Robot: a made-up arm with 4 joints.
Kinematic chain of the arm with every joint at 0, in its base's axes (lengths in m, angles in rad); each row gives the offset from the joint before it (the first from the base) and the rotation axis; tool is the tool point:
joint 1: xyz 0 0 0.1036 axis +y
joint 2: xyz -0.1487 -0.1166 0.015 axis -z
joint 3: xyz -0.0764 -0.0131 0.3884 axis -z
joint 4: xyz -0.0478 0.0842 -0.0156 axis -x
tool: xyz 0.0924 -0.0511 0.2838
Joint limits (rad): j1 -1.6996..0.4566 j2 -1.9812..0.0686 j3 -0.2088..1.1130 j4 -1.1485..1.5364
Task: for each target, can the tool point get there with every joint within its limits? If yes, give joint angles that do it. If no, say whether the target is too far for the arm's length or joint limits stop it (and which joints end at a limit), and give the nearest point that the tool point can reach.
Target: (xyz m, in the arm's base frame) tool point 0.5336 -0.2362 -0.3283
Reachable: no: joint limits stop it (at a limit: joint 1, joint 2, joint 3, joint 4) | nearest point 0.3143 -0.0268 0.4490 | short by 0.834 m
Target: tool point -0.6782 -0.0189 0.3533
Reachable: yes | joints -0.6540 -1.0432 -0.0126 0.8650
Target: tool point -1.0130 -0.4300 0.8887
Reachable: no: too far | nearest point -0.5713 -0.2518 0.5463 | short by 0.587 m
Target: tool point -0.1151 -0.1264 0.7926
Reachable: yes | joints 0.1121 -0.8485 -0.1044 0.0039
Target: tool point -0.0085 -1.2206 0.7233
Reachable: no: too far | nearest point -0.0067 -0.3871 0.5893 | short by 0.844 m
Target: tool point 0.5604 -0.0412 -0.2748
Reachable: no: joint limits stop it (at a limit: joint 1, joint 2, joint 3, joint 4) | nearest point 0.3143 -0.0268 0.4490 | short by 0.765 m
